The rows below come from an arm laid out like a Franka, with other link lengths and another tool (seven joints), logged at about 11 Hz.
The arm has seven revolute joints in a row. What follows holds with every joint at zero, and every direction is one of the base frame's.
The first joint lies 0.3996 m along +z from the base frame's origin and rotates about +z.
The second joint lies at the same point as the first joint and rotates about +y.
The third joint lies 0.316 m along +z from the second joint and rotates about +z.
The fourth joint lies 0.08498 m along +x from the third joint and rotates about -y.
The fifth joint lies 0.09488 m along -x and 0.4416 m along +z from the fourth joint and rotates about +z.
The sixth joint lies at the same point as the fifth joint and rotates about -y.
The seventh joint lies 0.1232 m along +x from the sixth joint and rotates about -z.
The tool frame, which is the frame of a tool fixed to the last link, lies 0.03 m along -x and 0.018 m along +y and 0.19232 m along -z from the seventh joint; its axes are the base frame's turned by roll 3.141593, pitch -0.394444 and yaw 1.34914 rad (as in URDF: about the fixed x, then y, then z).
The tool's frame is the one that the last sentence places.
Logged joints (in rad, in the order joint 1, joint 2, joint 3, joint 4, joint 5, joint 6, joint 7), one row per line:
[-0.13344, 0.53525, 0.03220, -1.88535, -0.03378, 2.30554, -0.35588]
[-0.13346, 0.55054, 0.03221, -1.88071, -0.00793, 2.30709, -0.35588]
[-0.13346, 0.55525, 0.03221, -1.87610, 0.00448, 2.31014, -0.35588]
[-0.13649, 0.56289, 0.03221, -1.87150, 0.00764, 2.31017, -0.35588]
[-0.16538, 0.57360, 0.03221, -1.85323, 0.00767, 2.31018, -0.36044]
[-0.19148, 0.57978, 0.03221, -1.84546, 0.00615, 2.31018, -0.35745]
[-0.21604, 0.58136, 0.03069, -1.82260, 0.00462, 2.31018, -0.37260]
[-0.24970, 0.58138, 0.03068, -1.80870, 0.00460, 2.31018, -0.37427]
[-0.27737, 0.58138, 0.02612, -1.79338, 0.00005, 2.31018, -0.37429]
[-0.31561, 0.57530, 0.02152, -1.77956, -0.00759, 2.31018, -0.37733]
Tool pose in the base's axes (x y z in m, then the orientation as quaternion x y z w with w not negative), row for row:
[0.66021, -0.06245, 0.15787, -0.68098, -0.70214, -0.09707, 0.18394]
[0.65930, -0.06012, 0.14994, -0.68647, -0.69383, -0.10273, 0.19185]
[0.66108, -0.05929, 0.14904, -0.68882, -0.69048, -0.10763, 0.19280]
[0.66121, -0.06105, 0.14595, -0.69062, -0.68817, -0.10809, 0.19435]
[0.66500, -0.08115, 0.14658, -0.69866, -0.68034, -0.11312, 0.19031]
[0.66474, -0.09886, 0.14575, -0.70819, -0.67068, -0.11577, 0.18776]
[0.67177, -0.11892, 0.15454, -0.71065, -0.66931, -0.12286, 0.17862]
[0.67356, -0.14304, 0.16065, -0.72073, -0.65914, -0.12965, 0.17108]
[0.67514, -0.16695, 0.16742, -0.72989, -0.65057, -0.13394, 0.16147]
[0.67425, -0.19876, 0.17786, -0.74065, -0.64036, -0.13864, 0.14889]
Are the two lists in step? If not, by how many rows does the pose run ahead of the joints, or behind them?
They are in step.
